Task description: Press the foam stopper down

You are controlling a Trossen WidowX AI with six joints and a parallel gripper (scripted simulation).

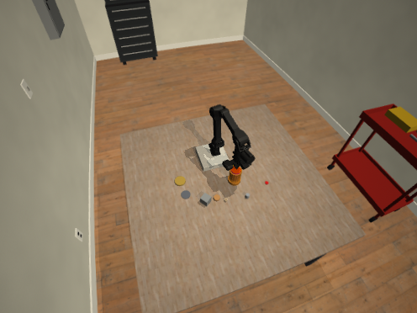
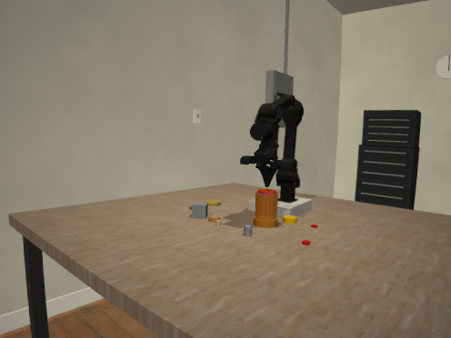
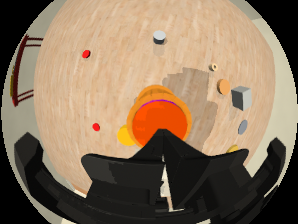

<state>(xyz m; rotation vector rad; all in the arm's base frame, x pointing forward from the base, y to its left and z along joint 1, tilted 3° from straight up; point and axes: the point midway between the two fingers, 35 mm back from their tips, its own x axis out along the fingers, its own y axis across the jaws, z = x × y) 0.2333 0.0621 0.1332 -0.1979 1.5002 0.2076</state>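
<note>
My gripper is now 60 mm above the orange foam stopper. Also, from my hand: small tan disc: 100 mm ahead, 150 mm to the right, 160 mm below; then yellow disc: 90 mm behind, 40 mm to the left, 160 mm below; then small grey cylinder: 140 mm ahead, 40 mm to the left, 150 mm below.
</note>
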